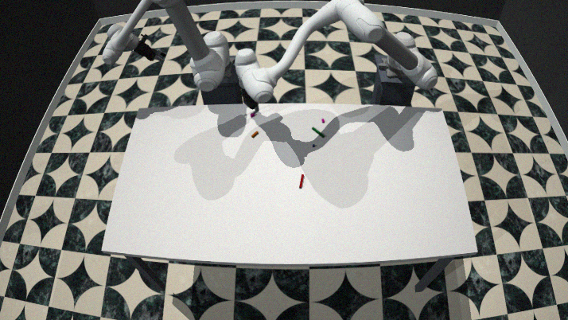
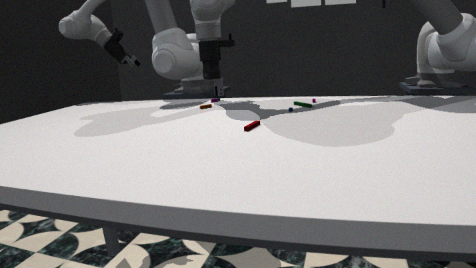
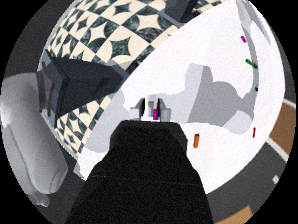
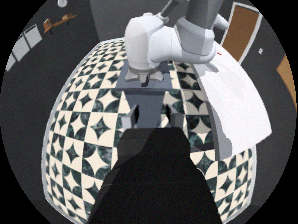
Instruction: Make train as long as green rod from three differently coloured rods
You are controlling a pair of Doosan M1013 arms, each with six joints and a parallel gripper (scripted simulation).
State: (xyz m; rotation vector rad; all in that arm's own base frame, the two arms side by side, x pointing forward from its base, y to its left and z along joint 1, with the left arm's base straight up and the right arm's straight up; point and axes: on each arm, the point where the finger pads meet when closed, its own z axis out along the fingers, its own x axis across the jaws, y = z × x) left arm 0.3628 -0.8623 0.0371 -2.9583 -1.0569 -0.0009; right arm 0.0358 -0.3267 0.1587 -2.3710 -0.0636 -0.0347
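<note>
Now: the grey rod 30 mm below my left hand, 10 mm to the right of it and 10 mm ahead of it. The rest, counted from my left hand: green rod: 320 mm to the left, 150 mm ahead, 30 mm below; then blue rod: 290 mm to the left, 230 mm ahead, 30 mm below; then orange rod: 150 mm ahead, 30 mm below.
</note>
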